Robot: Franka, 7 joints.
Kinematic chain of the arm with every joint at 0, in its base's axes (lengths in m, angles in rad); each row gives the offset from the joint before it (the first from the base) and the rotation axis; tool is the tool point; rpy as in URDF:
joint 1: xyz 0 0 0.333 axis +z
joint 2: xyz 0 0 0 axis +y
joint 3: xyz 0 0 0.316 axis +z
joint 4: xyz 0.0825 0 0 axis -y
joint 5: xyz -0.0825 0 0.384 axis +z
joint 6: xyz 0 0 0 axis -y
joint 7: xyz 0.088 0 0 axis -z
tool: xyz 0 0 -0.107 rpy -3.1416 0 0
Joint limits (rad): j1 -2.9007..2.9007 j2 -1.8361..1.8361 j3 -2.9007..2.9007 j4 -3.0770..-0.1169 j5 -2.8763..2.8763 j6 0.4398..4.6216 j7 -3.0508..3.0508
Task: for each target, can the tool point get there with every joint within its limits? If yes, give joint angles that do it. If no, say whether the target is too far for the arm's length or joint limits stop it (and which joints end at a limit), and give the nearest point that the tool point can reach.
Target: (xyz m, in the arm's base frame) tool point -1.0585 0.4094 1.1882
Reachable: no: too far | nearest point -0.6390 0.2472 0.8493 | short by 0.563 m
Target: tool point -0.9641 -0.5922 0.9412
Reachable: no: too far | nearest point -0.6439 -0.3955 0.7392 | short by 0.427 m
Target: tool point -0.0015 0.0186 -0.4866
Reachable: no: joint limits stop it (at a limit: joint 2) | nearest point -0.0068 0.0846 -0.3223 | short by 0.177 m
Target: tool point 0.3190 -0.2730 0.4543
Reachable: yes | joints 0.8145 -0.2164 -1.7916 -2.3886 -1.4938 4.1701 1.0431
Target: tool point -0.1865 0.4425 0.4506
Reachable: yes | joints 0.7733 -0.2672 1.2716 -2.5549 0.4766 3.6794 -1.4570
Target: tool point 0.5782 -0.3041 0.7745
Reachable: yes | joints 0.3785 0.3991 -1.1761 -1.2001 0.8543 2.3358 0.1974
